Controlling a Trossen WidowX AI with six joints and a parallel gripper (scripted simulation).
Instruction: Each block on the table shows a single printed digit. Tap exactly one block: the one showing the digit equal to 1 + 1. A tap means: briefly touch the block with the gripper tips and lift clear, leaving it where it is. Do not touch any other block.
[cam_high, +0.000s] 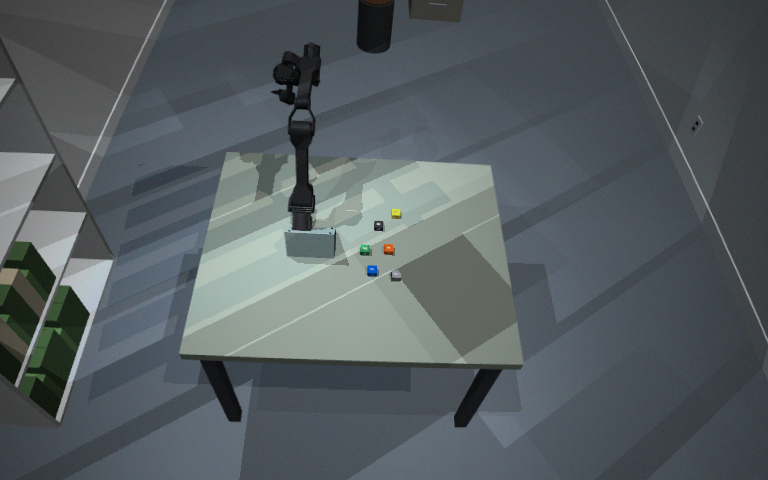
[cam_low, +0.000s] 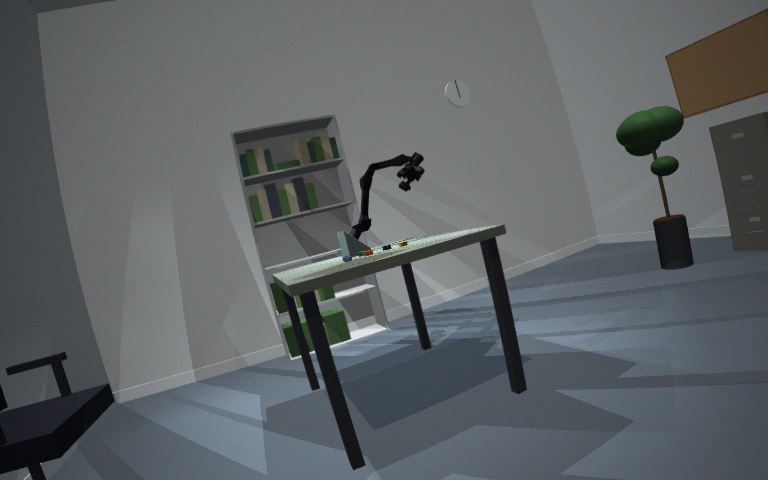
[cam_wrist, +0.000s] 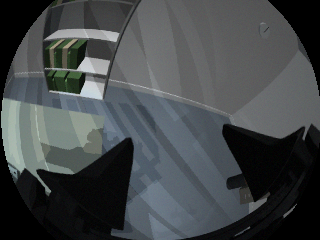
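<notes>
My gripper tip is now 650 mm to the left of the blue block, 350 mm short of it and 310 mm above it. Also, from my gripper tip: green block: 560 mm to the right, 330 mm ahead, 310 mm below; then yellow block: 460 mm ahead, 390 mm to the right, 310 mm below; then black block: 450 mm to the right, 390 mm ahead, 310 mm below.
</notes>
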